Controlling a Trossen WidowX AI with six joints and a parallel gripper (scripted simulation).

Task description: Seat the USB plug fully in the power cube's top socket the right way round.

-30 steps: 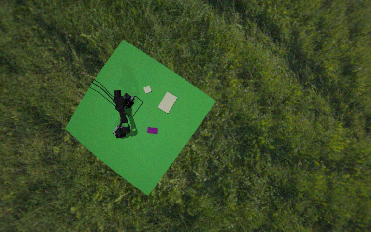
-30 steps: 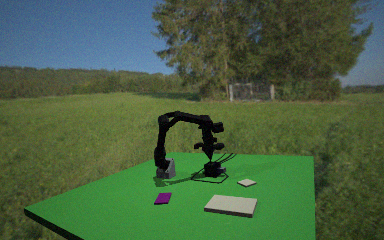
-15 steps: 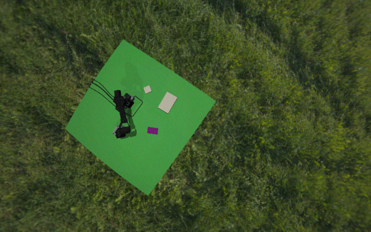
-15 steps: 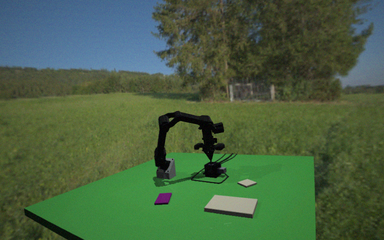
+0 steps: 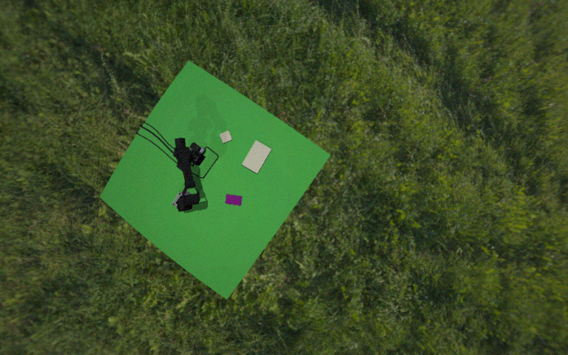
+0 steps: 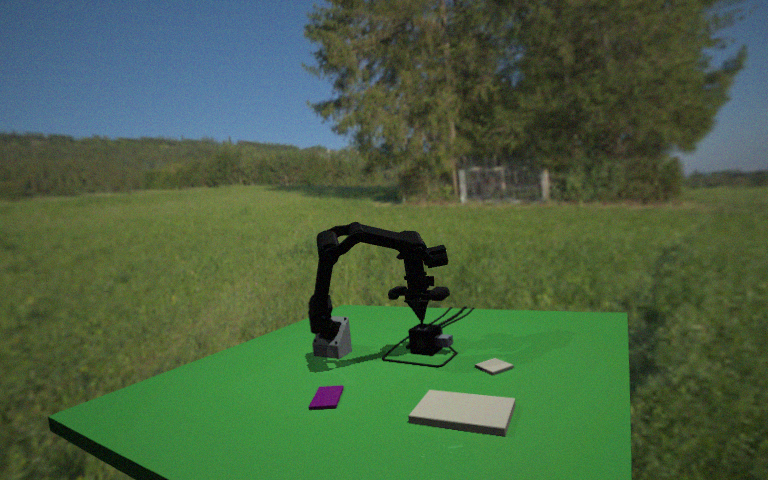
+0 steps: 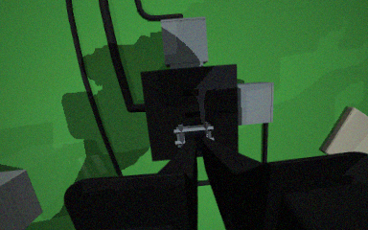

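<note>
Right now my gripper tip is 2 cm above the silver USB plug. The rest, counted from my gripper tip: purple flat block (8 cm behind, 37 cm to the right, 10 cm below); then beige tile (24 cm ahead, 6 cm to the right, 10 cm below); then beige slab (26 cm ahead, 32 cm to the right, 10 cm below).
</note>
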